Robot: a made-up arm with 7 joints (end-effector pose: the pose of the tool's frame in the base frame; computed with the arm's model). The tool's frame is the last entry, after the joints. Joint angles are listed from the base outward.
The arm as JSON. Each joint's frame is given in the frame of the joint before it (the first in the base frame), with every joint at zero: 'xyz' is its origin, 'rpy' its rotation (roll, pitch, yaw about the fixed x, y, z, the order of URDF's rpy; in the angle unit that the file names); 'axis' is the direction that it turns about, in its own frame. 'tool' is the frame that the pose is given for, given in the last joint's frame.
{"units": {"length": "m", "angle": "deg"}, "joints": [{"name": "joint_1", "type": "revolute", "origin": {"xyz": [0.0, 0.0, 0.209], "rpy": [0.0, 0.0, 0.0]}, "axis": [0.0, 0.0, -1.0]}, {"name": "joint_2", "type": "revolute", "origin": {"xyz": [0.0, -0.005, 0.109], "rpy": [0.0, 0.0, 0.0]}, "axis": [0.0, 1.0, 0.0]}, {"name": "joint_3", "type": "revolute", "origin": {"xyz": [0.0, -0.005, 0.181], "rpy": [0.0, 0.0, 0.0]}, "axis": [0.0, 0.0, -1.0]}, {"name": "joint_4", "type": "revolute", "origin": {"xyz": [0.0, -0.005, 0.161], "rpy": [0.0, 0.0, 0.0]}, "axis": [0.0, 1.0, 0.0]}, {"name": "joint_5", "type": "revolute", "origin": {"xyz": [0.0, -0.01, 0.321], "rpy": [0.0, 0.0, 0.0]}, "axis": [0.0, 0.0, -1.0]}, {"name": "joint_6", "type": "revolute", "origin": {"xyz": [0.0, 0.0, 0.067], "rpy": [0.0, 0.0, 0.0]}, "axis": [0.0, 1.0, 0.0]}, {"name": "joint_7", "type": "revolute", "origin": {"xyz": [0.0, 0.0, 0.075], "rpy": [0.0, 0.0, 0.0]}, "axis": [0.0, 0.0, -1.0]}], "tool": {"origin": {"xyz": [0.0, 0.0, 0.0], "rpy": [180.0, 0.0, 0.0]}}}
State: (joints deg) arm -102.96 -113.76 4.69 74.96 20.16 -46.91 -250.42
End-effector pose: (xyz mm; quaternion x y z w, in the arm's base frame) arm 179.5 -603.0 489.3 -0.7125 0.2291 0.2104 0.6290
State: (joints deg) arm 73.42 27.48 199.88 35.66 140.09 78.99 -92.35
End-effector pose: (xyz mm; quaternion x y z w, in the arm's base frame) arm 160.8 -145.4 1012.7 -0.7496 -0.2089 0.2811 0.5616
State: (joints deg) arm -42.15 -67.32 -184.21 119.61 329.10 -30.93 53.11
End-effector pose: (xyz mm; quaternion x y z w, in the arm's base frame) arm -214.6 -201.5 -4.5 0.0698 0.1871 0.5356 0.8205
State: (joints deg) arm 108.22 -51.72 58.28 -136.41 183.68 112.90 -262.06
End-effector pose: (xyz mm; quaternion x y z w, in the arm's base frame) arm 175.1 44.5 250.9 -0.7432 0.2263 -0.5001 0.3826
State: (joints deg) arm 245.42 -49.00 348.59 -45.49 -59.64 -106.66 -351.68
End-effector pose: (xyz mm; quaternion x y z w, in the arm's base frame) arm 381.8 -492.8 493.3 0.5485 -0.1780 -0.2808 0.7672
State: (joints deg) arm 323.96 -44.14 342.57 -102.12 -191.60 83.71 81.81
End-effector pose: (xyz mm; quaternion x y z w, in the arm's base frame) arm -218.0 -344.2 211.5 -0.2916 -0.3440 0.8073 0.3808
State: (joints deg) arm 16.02 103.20 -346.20 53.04 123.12 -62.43 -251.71
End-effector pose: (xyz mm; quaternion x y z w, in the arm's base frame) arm 436.4 -183.8 -161.0 0.3293 -0.0726 0.3811 0.8608
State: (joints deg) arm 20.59 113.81 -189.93 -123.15 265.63 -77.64 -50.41
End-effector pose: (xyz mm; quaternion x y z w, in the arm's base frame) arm 34.0 132.1 -26.5 0.0062 -0.6991 0.6834 0.2103
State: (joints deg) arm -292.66 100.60 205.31 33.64 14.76 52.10 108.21
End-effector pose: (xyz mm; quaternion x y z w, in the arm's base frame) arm 401.4 -597.2 437.8 0.9396 -0.0151 -0.3417 0.0135
